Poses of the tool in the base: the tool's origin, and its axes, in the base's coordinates. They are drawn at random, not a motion.
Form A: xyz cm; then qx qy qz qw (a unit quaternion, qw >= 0).
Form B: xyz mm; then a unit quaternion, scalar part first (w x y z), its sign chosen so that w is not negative. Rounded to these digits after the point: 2 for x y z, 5 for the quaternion.
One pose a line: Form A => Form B
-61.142 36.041 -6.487 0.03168 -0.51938 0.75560 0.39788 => -611.42 360.41 -64.87 0.39788 0.03168 -0.51938 0.75560
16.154 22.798 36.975 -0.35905 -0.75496 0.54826 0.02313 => 161.54 227.98 369.75 0.02313 -0.35905 -0.75496 0.54826
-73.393 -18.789 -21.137 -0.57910 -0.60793 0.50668 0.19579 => -733.93 -187.89 -211.37 0.19579 -0.57910 -0.60793 0.50668
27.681 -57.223 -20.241 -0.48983 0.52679 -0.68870 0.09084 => 276.81 -572.23 -202.41 0.09084 -0.48983 0.52679 -0.68870
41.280 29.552 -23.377 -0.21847 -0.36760 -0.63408 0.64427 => 412.80 295.52 -233.77 0.64427 -0.21847 -0.36760 -0.63408
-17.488 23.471 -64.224 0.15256 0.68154 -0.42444 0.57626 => -174.88 234.71 -642.24 0.57626 0.15256 0.68154 -0.42444
